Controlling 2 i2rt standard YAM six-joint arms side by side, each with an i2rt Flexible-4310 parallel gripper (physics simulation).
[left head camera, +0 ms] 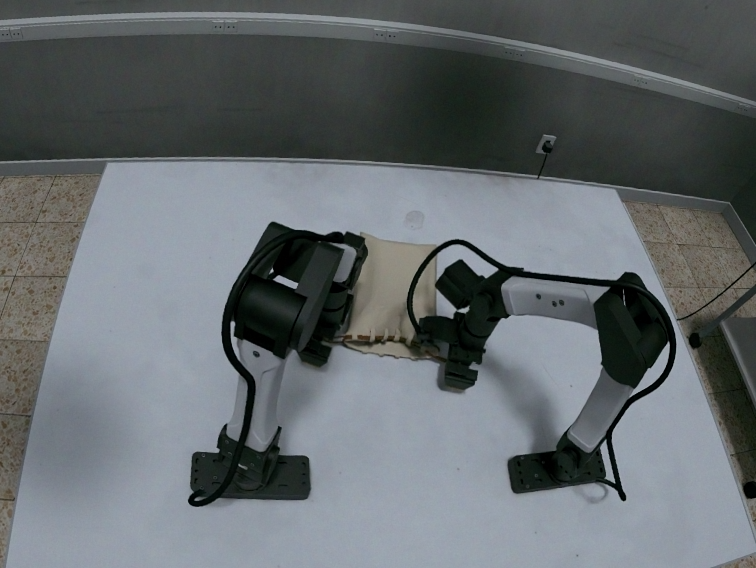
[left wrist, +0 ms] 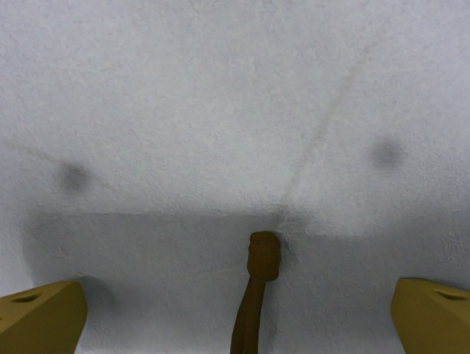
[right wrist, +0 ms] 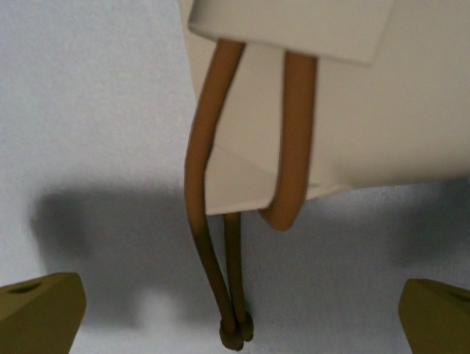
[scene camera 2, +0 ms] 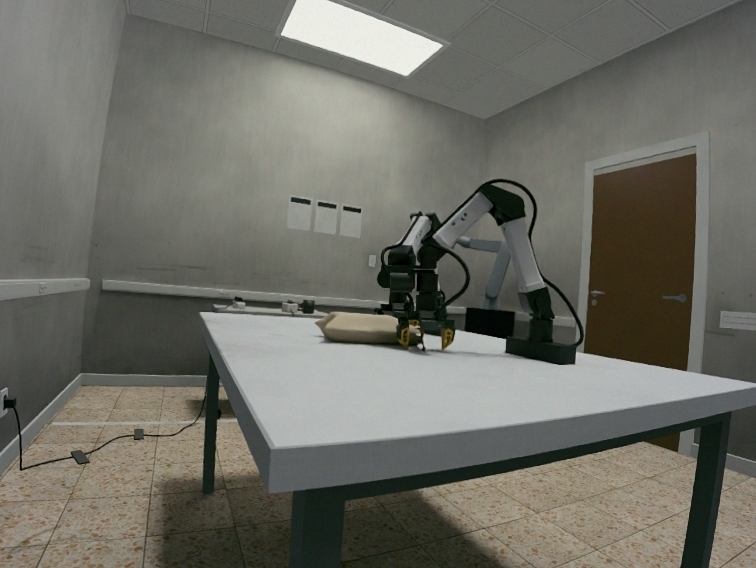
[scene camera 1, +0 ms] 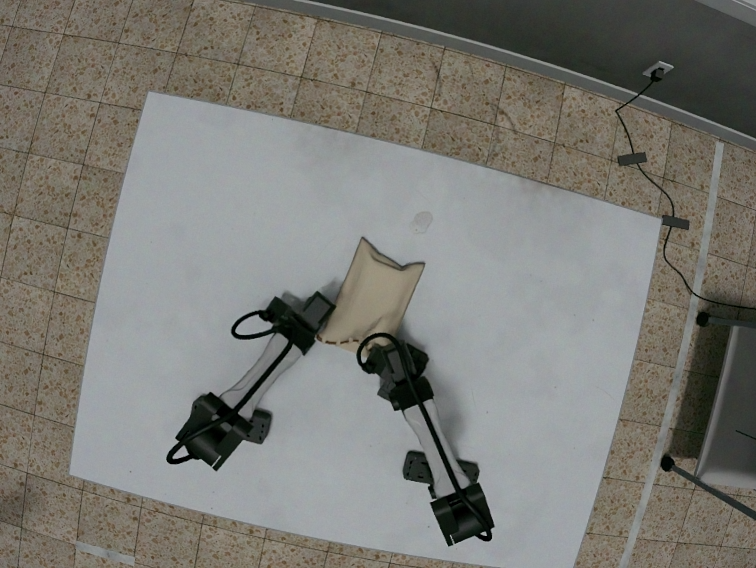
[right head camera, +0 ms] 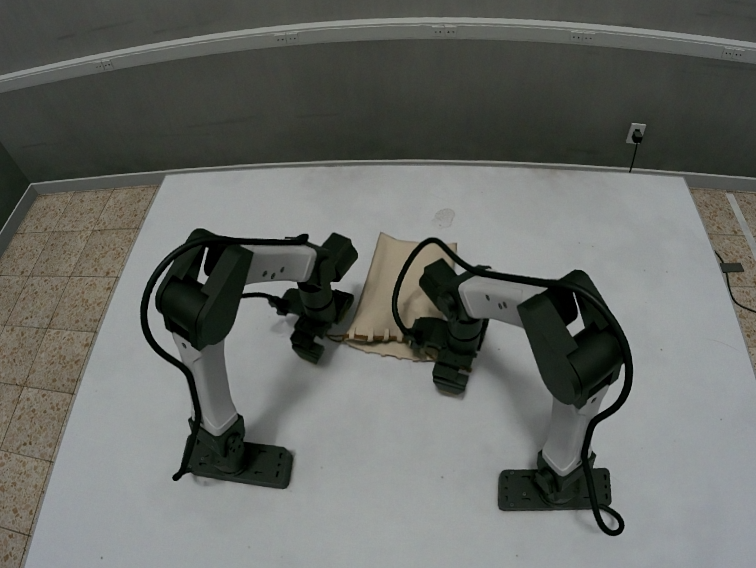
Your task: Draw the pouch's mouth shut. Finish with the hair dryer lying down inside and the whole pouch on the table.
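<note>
The beige pouch [left head camera: 391, 280] [right head camera: 381, 293] [scene camera 1: 372, 299] [scene camera 2: 360, 328] [right wrist: 425, 100] lies flat on the table, its mouth toward the arm bases. A brown drawcord [left head camera: 381, 338] [right wrist: 202, 135] runs through loops along the mouth, which looks wide and ungathered. The hair dryer does not show. My left gripper [left wrist: 238, 295] is open, low over the table, with the knotted left cord end [left wrist: 263, 255] between its spread fingers, untouched. My right gripper [right wrist: 241, 290] is open above the right cord end [right wrist: 232, 332], which lies between its fingers, untouched. The arms partly hide the pouch in both head views.
The white table [left head camera: 378, 488] [scene camera 1: 519, 366] carries both arm bases [left head camera: 293, 476] [right head camera: 510, 488] at the near side. The hands stand at opposite sides of the pouch mouth. A wall runs behind the far table edge.
</note>
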